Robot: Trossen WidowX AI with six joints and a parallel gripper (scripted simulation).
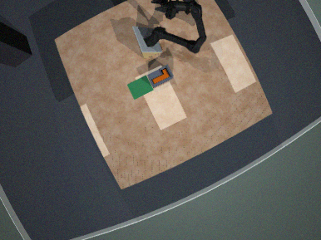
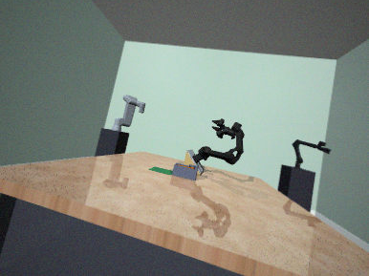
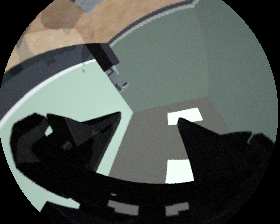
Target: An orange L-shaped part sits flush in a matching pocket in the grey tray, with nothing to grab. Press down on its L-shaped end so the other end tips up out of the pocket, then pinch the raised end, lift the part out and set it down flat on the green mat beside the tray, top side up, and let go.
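My gripper tip is now 360 mm above the orange L-shaped part, 310 mm short of it and 100 mm to the left of it. Round my gripper tip: green mat 430 mm below, 310 mm ahead, 270 mm to the right.
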